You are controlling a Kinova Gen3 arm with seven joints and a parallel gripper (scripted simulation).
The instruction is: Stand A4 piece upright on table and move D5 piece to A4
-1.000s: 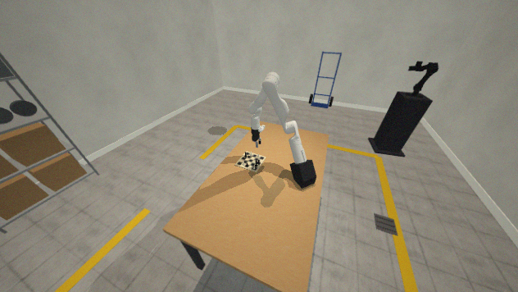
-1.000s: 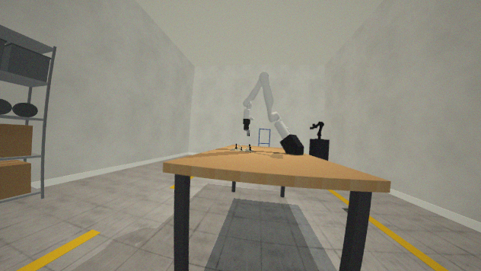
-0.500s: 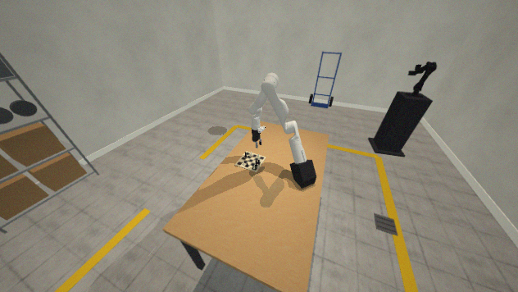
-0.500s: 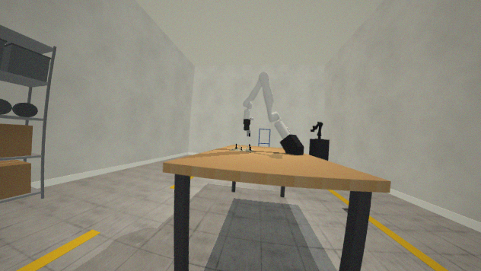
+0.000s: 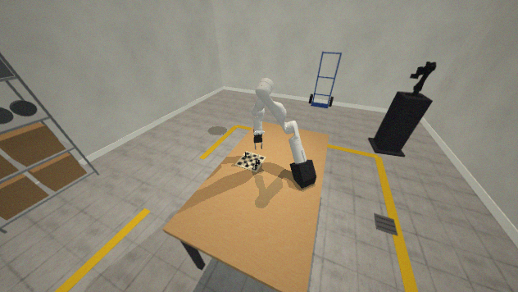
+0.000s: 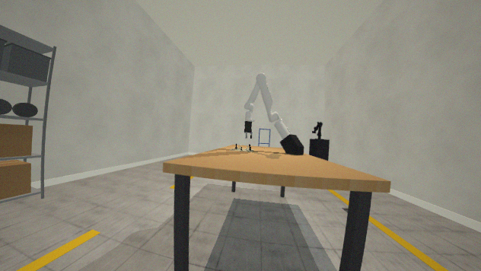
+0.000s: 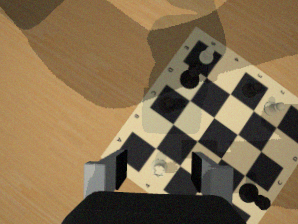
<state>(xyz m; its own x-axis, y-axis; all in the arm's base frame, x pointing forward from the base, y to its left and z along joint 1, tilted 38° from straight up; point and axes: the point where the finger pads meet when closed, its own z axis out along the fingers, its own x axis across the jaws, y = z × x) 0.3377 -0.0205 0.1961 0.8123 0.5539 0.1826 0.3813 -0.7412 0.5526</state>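
The small chessboard lies 6 cm ahead of my hand, 5 cm to the left of it and 13 cm below it. The rest, counted from my hand: black piece 13 cm ahead, 11 cm below.
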